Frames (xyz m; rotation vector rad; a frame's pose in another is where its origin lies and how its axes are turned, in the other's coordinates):
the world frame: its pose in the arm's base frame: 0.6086 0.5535 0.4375 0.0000 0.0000 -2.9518
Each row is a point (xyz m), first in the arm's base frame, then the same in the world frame.
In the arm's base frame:
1: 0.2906 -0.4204 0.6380
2: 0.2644 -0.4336 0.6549
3: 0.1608 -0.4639 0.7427
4: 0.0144 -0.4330 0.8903
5: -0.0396 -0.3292 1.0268
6: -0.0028 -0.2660 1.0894
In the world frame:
1: 0.4960 0.8964 0.2005
2: 0.5242 0.9044 0.2174
3: 0.6317 0.9147 0.3052
4: 0.7696 0.8567 0.4528
5: 0.8031 0.7446 0.5893
6: 0.7550 0.6894 0.6519

